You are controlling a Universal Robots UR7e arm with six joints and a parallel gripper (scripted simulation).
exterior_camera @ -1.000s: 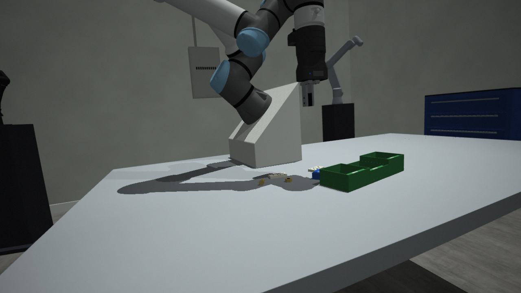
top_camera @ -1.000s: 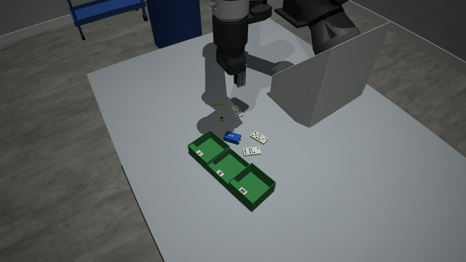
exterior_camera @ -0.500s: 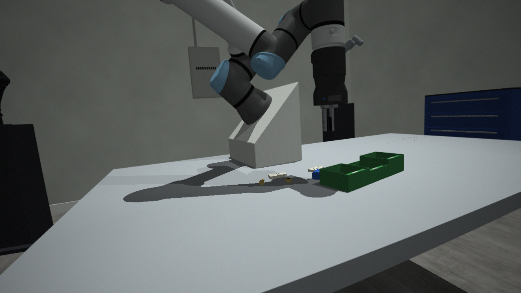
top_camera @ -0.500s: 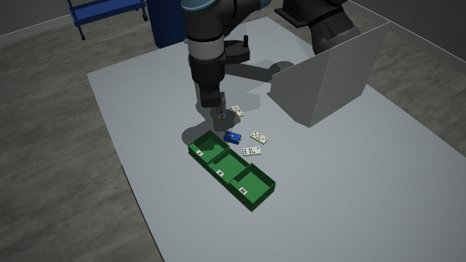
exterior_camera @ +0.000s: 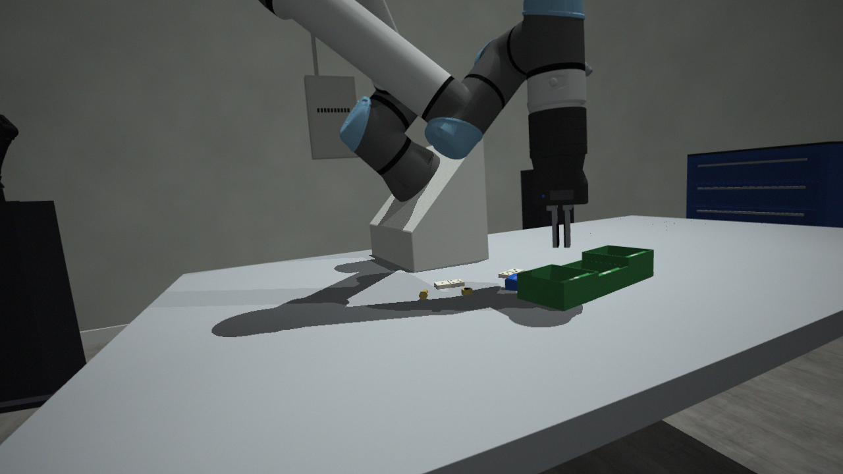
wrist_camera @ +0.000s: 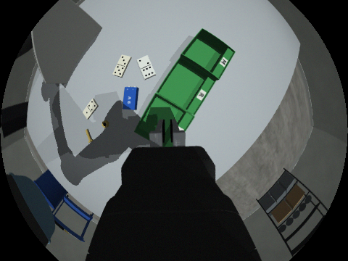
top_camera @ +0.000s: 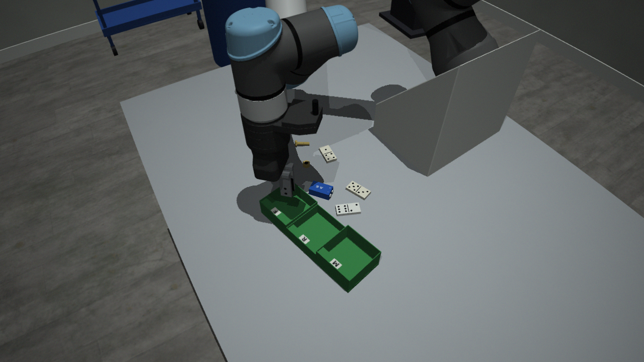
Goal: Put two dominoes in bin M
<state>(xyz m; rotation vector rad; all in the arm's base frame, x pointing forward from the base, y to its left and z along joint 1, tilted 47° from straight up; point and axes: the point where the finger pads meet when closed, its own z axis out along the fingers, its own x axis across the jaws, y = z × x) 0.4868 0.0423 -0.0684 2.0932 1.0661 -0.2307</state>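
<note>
Now: the green three-part bin 70 mm to the left of my hand, 70 mm below it and 30 mm behind it. Also, from my hand: brass nut (120 mm to the right, 90 mm below, 90 mm behind); brass bolt (190 mm to the right, 100 mm behind, 90 mm below); blue battery (90 mm below, 90 mm behind, 20 mm to the right).
</note>
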